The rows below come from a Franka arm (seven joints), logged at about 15 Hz.
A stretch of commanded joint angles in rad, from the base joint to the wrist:
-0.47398, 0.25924, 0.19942, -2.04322, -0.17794, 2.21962, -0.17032
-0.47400, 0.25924, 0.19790, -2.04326, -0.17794, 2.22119, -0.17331
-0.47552, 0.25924, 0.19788, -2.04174, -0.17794, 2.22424, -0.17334
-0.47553, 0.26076, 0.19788, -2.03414, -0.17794, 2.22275, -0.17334
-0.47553, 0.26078, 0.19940, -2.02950, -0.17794, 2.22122, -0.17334
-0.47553, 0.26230, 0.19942, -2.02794, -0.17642, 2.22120, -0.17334
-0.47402, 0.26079, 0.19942, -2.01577, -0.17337, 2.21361, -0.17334
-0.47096, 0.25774, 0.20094, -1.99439, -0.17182, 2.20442, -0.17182
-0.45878, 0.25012, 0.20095, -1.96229, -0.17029, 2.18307, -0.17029
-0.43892, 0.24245, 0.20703, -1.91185, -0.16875, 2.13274, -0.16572
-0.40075, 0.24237, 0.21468, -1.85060, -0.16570, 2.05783, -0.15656
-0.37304, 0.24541, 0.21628, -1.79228, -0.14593, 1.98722, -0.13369
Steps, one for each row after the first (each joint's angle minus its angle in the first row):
-0.00002, 0.00000, -0.00152, -0.00004, 0.00000, 0.00157, -0.00299
-0.00154, 0.00000, -0.00154, 0.00148, 0.00000, 0.00462, -0.00302
-0.00155, 0.00152, -0.00154, 0.00908, 0.00000, 0.00313, -0.00302
-0.00155, 0.00154, -0.00002, 0.01372, 0.00000, 0.00160, -0.00302
-0.00155, 0.00306, 0.00000, 0.01528, 0.00152, 0.00158, -0.00302
-0.00004, 0.00155, 0.00000, 0.02745, 0.00457, -0.00601, -0.00302
0.00302, -0.00150, 0.00152, 0.04883, 0.00612, -0.01520, -0.00150
0.01520, -0.00912, 0.00153, 0.08093, 0.00765, -0.03655, 0.00003
0.03506, -0.01679, 0.00761, 0.13137, 0.00919, -0.08688, 0.00460
0.07323, -0.01687, 0.01526, 0.19262, 0.01224, -0.16179, 0.01376
0.10094, -0.01383, 0.01686, 0.25094, 0.03201, -0.23240, 0.03663

